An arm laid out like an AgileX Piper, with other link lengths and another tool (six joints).
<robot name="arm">
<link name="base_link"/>
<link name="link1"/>
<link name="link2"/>
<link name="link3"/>
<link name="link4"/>
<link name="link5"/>
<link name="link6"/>
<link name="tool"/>
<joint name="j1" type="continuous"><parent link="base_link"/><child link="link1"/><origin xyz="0 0 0.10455"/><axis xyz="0 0 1"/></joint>
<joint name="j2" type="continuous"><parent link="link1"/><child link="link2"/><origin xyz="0 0 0"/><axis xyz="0 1 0"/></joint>
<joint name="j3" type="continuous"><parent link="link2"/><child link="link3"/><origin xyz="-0.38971 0 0.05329"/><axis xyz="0 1 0"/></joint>
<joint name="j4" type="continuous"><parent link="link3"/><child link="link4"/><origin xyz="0.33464 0 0.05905"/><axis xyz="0.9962 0 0.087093"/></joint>
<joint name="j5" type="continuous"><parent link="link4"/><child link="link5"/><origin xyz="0 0 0"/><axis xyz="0 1 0"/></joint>
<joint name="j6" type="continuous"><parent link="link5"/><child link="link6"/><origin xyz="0.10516 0 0.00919"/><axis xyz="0.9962 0 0.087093"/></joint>
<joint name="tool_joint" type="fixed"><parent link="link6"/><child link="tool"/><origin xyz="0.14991 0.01 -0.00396" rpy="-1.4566 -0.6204 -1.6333"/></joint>
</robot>
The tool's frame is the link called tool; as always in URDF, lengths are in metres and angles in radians. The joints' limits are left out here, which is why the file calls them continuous.
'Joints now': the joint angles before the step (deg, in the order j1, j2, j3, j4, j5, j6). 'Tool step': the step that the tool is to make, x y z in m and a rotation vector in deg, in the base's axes. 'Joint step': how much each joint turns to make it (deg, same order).
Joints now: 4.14, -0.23, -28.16, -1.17, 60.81, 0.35
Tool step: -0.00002, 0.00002, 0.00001, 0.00, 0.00, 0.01
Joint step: 0.01, 0.00, 0.00, 0.00, 0.00, 0.00
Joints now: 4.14, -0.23, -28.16, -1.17, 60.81, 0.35
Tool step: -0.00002, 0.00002, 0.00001, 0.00, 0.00, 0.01
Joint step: 0.01, 0.00, 0.00, 0.00, 0.00, 0.00
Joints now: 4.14, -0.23, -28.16, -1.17, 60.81, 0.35
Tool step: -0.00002, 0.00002, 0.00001, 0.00, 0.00, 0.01
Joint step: 0.01, 0.00, 0.00, 0.00, 0.00, 0.00
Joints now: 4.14, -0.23, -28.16, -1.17, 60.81, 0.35
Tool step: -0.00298, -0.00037, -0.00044, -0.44, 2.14, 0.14
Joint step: 0.00, 1.31, -1.06, 0.01, 1.92, -0.35
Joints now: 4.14, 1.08, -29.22, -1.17, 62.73, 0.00
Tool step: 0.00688, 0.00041, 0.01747, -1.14, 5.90, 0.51
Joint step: 0.02, 7.95, -4.95, 0.06, 2.96, -0.94
